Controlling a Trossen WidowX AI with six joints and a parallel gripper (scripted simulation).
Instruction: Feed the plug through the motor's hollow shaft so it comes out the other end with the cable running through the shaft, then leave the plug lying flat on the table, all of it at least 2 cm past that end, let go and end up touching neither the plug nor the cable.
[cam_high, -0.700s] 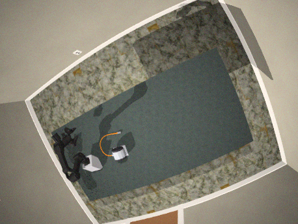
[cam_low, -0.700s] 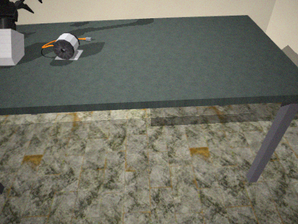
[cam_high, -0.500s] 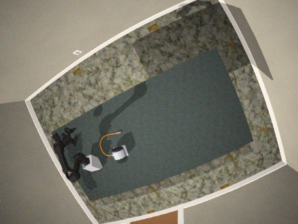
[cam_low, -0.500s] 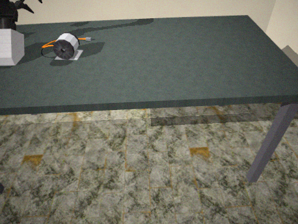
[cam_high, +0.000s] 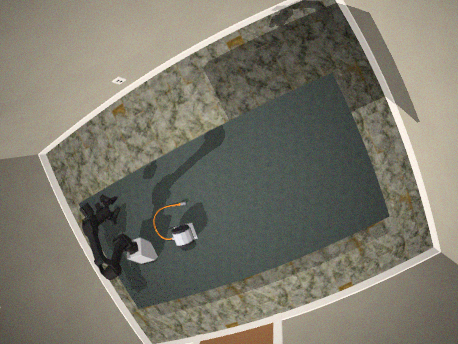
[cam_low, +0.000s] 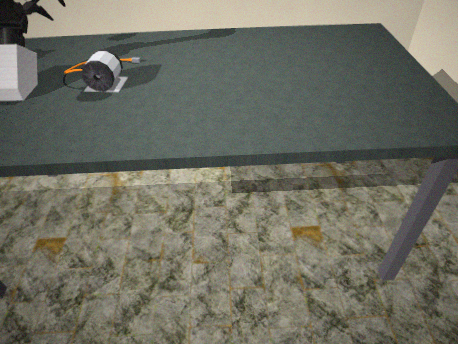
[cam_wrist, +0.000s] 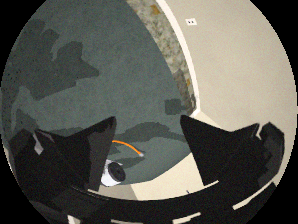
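The grey plug is 30 cm ahead of my hand, 19 cm to the right of it and 16 cm below it.
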